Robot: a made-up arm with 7 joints.
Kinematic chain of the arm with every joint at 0, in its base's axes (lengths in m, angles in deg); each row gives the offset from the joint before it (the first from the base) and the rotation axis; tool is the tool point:
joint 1: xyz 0 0 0.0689 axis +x
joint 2: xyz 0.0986 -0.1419 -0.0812 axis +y
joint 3: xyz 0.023 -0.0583 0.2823 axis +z
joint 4: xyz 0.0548 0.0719 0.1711 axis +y
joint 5: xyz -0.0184 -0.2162 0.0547 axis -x
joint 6: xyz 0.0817 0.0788 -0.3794 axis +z
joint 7: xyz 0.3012 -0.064 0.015 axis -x
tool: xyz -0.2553 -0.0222 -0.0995
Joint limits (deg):
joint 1: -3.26..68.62
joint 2: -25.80..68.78
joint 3: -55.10..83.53
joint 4: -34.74..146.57
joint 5: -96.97..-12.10
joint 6: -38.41..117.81
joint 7: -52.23..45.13
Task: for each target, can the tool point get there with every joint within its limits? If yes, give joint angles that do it. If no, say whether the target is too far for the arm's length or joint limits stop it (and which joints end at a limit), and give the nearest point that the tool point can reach.
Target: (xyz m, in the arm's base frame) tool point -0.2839 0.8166 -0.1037
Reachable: no: joint limits stop it (at a limit: joint 1, joint 2, joint 5, joint 6) | nearest point -0.1682 0.2301 0.2141 | short by 0.677 m
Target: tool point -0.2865 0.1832 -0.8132
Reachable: no: joint limits stop it (at a limit: joint 1, joint 2, joint 5) | nearest point -0.1399 -0.1604 -0.2951 | short by 0.639 m
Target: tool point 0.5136 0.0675 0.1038
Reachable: yes | joints 6.16 39.38 -20.30 56.34 -68.52 85.85 -15.78
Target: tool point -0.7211 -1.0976 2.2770
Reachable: no: too far | nearest point -0.1675 -0.3717 0.7318 | short by 1.795 m
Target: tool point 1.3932 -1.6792 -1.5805
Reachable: no: too far | nearest point 0.6223 -0.5024 -0.2790 | short by 1.917 m
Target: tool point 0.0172 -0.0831 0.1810
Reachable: yes | joints 55.46 -13.52 -19.00 60.62 -31.45 103.08 -17.06
